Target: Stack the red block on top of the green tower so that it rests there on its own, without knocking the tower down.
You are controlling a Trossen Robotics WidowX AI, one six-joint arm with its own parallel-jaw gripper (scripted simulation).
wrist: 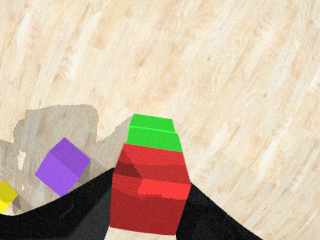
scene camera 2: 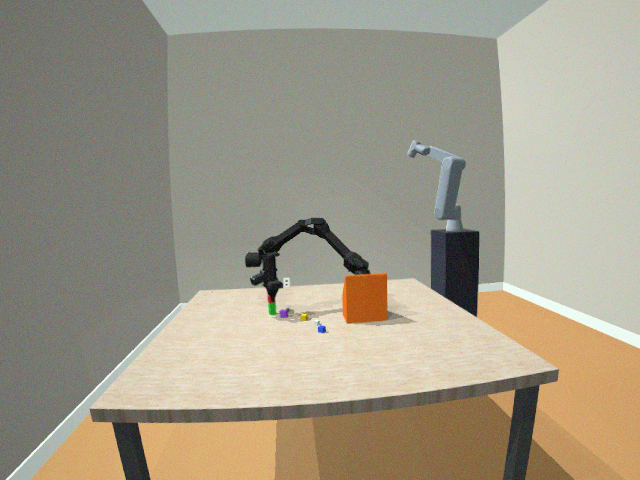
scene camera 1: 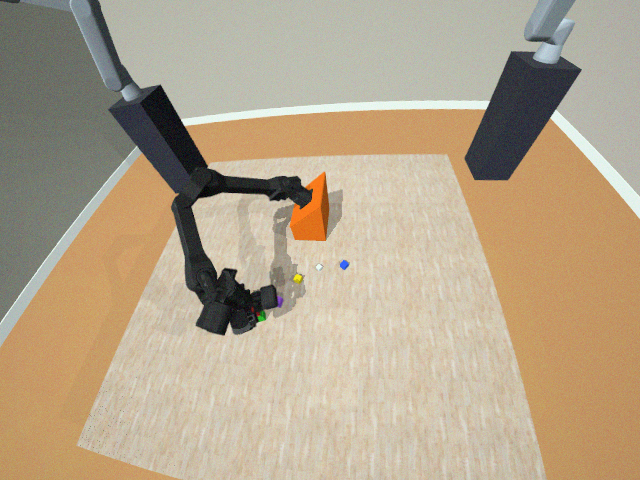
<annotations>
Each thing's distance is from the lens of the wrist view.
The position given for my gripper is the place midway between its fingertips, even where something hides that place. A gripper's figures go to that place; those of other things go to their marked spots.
my gripper point(wrist: 148, 181): 0.10 m
red block point(wrist: 150, 186): 0.07 m
purple block point(wrist: 64, 164): 0.15 m
The marked spots on the red block and the purple block are 0.09 m apart.
</annotations>
